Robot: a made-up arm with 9 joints. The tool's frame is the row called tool. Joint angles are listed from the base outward.
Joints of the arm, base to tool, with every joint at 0 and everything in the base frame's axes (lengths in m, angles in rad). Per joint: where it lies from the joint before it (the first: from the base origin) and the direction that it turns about. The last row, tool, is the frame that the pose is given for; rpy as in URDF.
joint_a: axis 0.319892 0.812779 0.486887 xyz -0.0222 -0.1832 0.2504
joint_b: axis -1 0 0 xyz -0.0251 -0.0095 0.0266
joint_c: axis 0 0 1 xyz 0.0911 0.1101 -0.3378
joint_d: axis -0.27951 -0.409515 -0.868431 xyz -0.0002 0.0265 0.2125
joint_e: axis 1 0 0 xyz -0.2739 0.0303 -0.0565
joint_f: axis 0 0 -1 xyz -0.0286 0.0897 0.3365
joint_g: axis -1 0 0 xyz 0.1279 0.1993 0.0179
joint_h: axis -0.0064 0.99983 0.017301 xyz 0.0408 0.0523 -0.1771
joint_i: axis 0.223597 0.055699 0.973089 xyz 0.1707 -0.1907 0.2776
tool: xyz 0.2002 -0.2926 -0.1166 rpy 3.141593 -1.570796 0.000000
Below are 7 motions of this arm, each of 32 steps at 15 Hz.
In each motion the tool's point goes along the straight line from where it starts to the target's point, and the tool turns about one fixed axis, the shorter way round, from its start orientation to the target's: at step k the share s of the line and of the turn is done. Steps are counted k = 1, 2, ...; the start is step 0. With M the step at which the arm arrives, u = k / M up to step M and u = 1 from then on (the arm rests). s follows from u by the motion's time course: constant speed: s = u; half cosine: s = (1 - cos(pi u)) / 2; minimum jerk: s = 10 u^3 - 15 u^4 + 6 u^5.
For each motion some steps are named. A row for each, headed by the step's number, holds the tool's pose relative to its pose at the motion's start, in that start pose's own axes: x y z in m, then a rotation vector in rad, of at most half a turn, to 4 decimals.
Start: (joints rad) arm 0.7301 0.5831 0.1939 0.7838 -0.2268 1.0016 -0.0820 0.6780 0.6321
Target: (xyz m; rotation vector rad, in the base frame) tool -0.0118 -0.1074 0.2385 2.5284 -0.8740 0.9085
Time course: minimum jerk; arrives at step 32
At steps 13, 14, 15, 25, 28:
13: -0.0202 -0.1124 -0.0432 -0.0994 -0.2085 0.0651
14: -0.0236 -0.1315 -0.0505 -0.1163 -0.2439 0.0762
15: -0.0271 -0.1512 -0.0581 -0.1337 -0.2804 0.0876
25: -0.0569 -0.3172 -0.1219 -0.2806 -0.5885 0.1838
28: -0.0604 -0.3369 -0.1294 -0.2980 -0.6249 0.1952

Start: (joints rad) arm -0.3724 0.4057 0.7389 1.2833 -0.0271 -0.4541 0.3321 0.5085 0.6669
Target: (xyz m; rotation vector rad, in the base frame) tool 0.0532 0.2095 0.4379 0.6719 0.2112 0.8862
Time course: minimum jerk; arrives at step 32
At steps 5, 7, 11, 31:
5: 0.0043 -0.0014 -0.0107 -0.0353 -0.0119 -0.0223
7: 0.0107 -0.0035 -0.0263 -0.0869 -0.0293 -0.0549
11: 0.0329 -0.0106 -0.0810 -0.2672 -0.0902 -0.1689
31: 0.1456 -0.0472 -0.3589 -1.1844 -0.3999 -0.7486

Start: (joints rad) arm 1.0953 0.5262 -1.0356 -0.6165 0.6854 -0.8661 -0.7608 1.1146 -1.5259
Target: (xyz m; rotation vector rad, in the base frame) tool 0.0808 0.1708 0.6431 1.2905 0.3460 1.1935
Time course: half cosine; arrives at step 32
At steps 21, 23, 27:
21: 0.0486 -0.0739 -0.2676 -1.3883 0.6011 -0.1100
23: 0.0540 -0.0821 -0.2972 -1.5420 0.6677 -0.1222
27: 0.0621 -0.0945 -0.3422 -1.7756 0.7689 -0.1407

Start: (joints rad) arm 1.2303 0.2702 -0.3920 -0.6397 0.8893 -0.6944 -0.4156 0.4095 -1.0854
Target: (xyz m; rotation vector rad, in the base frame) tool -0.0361 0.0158 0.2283 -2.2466 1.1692 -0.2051
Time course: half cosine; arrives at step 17
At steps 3, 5, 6, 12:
3: -0.0075 -0.0068 -0.0001 0.0104 0.0587 0.0408
5: -0.0200 -0.0179 -0.0004 0.0277 0.1557 0.1084
6: -0.0279 -0.0250 -0.0005 0.0386 0.2171 0.1511
12: -0.0807 -0.0723 -0.0016 0.1116 0.6279 0.4370

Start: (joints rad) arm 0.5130 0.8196 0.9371 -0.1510 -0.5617 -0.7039 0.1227 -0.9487 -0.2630
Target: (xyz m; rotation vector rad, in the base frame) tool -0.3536 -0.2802 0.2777 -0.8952 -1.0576 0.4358
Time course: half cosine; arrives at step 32
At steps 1, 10, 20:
1: -0.0003 -0.0006 -0.0009 0.0014 -0.0006 0.0022
10: -0.0307 -0.0560 -0.0839 0.1248 -0.0587 0.2042
20: -0.0955 -0.1743 -0.2609 0.3883 -0.1827 0.6352

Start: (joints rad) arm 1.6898 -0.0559 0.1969 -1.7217 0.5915 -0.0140 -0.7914 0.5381 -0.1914
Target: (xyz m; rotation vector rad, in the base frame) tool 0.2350 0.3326 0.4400 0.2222 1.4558 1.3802
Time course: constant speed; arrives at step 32
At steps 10, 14, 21, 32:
10: 0.0528 -0.1703 -0.0724 0.4309 0.1617 -0.1405
14: 0.0739 -0.2385 -0.1013 0.6032 0.2264 -0.1966
21: 0.1108 -0.3577 -0.1519 0.9048 0.3397 -0.2950
32: 0.1689 -0.5451 -0.2315 1.3788 0.5176 -0.4494

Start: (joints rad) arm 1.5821 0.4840 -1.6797 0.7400 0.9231 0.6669 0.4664 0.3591 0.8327
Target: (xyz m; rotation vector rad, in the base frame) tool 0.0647 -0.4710 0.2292 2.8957 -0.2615 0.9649
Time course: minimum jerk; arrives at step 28
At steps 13, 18, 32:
13: -0.0403 -0.1404 0.1347 0.2782 -0.2303 -0.1350
18: -0.0702 -0.2442 0.2343 0.4839 -0.4006 -0.2348
32: -0.0931 -0.3240 0.3109 0.6421 -0.5316 -0.3115

